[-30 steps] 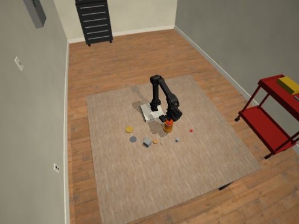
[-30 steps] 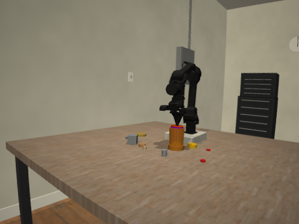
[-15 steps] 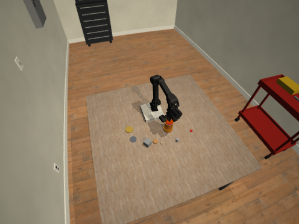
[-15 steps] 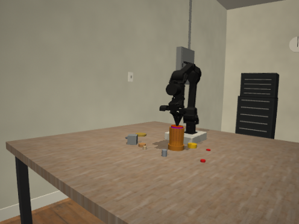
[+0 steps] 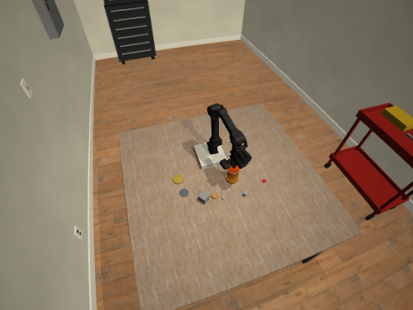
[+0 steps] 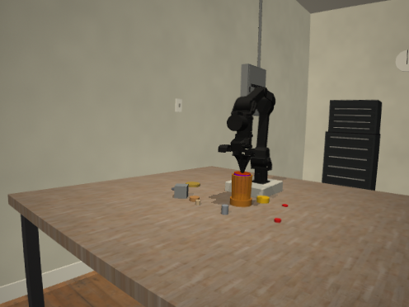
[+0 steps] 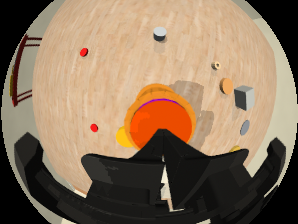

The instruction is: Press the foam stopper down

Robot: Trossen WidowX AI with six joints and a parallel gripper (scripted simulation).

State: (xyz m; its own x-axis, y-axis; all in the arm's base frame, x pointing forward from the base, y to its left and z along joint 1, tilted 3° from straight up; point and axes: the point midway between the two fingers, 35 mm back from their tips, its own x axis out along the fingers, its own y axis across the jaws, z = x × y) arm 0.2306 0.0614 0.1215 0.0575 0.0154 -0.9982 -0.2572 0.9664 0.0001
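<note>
Now: hand 50 mm above the orange foam stopper. The rest, counted from my hand: small tan disc (100 mm ahead, 150 mm to the right, 150 mm below); yellow disc (90 mm behind, 40 mm to the left, 150 mm below); small grey cylinder (140 mm ahead, 40 mm to the left, 140 mm below).
</note>
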